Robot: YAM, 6 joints.
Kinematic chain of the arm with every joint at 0, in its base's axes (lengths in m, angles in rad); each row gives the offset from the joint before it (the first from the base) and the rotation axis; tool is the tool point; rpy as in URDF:
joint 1: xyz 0 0 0.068 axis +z
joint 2: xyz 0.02 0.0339 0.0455 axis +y
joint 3: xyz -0.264 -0.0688 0 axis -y
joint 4: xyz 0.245 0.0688 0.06 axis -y
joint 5: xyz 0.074 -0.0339 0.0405 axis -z
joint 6: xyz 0.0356 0 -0.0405 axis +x
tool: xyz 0 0 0 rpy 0 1.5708 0
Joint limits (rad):
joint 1: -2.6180..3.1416
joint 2: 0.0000..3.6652
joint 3: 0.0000..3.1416
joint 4: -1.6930..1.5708
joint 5: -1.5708..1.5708
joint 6: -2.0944..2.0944
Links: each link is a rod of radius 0.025 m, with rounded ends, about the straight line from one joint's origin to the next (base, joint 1, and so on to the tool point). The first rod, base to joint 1, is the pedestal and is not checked.
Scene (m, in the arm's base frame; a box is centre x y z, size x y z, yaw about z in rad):
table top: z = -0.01
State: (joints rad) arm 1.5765 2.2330 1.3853 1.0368 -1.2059 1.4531
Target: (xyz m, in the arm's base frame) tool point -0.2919 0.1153 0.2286
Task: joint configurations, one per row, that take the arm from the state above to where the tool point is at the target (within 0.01 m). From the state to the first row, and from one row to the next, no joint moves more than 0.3 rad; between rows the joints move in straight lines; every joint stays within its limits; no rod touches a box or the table.
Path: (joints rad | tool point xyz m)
1: 1.8458 2.0859 1.2155 1.0560 -1.2518 1.4531 | -0.1513 0.4119 0.2103
2: 2.1150 1.9389 1.0458 1.0752 -1.2977 1.4531 | -0.2352 0.3224 0.2217
3: 2.3843 1.7918 0.8760 1.0944 -1.3436 1.4531 | -0.2821 0.2189 0.2279
4: 2.6536 1.6448 0.7062 1.1137 -1.3895 1.4531 | -0.2919 0.1153 0.2286

